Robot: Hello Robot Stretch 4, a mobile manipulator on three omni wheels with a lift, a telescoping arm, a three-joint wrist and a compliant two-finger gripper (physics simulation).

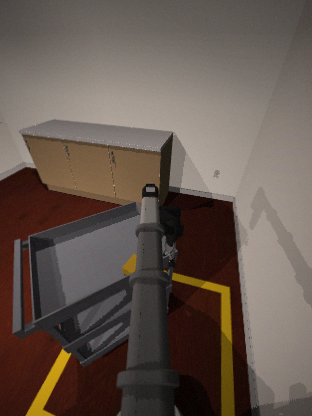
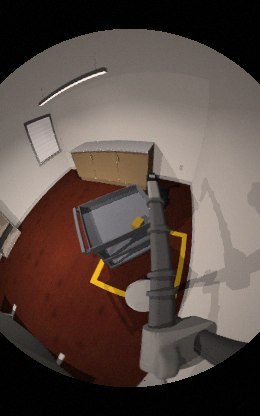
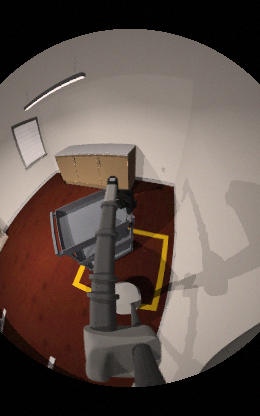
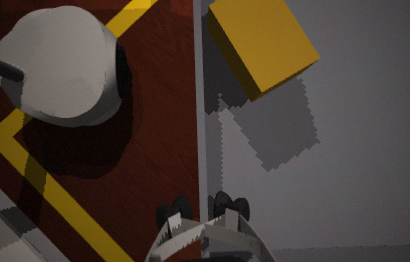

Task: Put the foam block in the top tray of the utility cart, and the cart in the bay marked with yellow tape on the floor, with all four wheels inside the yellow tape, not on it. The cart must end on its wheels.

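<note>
The grey utility cart (image 1: pixel 82 262) (image 2: pixel 105 217) (image 3: pixel 80 227) (image 4: pixel 201 150) has its top tray up; its wheels are hidden, and I cannot tell whether all stand on the floor. The yellow foam block (image 1: pixel 131 265) (image 2: pixel 138 222) (image 4: pixel 265 45) lies in the top tray near the side wall. My gripper (image 4: pixel 202 208) (image 1: pixel 171 257) straddles that wall, one finger inside the tray and one outside, and is shut on the tray wall, away from the block. The yellow tape (image 1: pixel 226 340) (image 2: pixel 183 255) (image 3: pixel 162 270) (image 4: pixel 70 210) marks the bay; the cart stands across its far left part.
My pale round base (image 2: pixel 140 295) (image 3: pixel 128 298) (image 4: pixel 65 65) stands in the bay's near part. A wooden cabinet (image 1: pixel 90 167) (image 2: pixel 105 167) (image 3: pixel 87 170) stands behind the cart. A white wall (image 1: pixel 285 250) runs close along the bay's right side. The cart's handle (image 1: pixel 18 285) points left.
</note>
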